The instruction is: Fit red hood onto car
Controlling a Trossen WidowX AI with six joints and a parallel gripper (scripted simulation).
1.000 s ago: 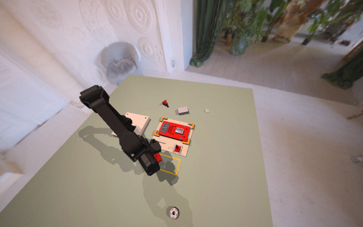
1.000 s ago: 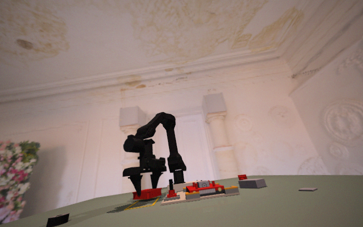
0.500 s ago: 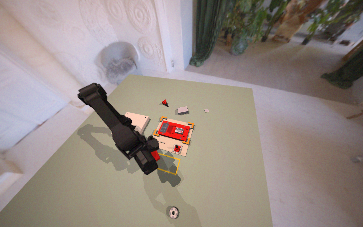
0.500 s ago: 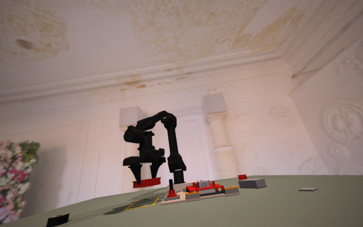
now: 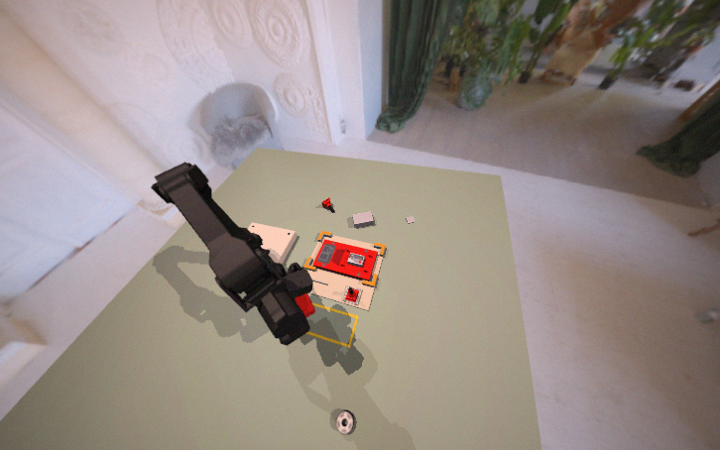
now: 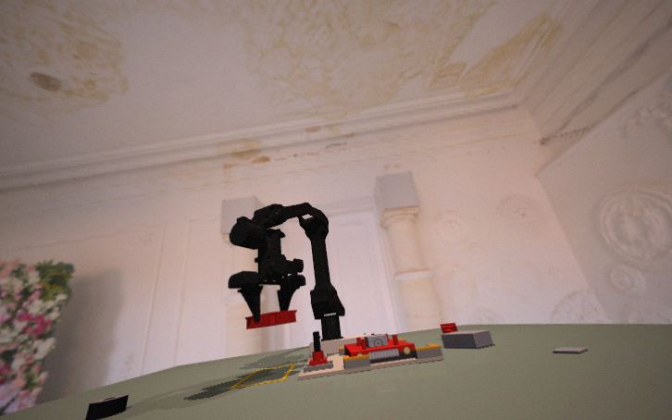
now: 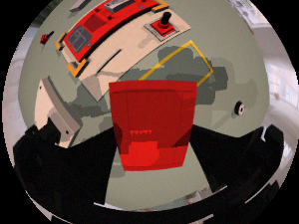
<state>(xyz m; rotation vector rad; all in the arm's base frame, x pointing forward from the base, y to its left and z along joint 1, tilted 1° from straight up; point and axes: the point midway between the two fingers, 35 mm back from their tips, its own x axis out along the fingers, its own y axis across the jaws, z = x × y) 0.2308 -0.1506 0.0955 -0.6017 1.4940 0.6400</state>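
The grey engine block is 120 mm ahead of my gripper tip, 210 mm to the left of it and 70 mm below it. Round my gripper tip: small grey tile 280 mm ahead, 430 mm to the left, 100 mm below; then red hood right at my gripper tip.
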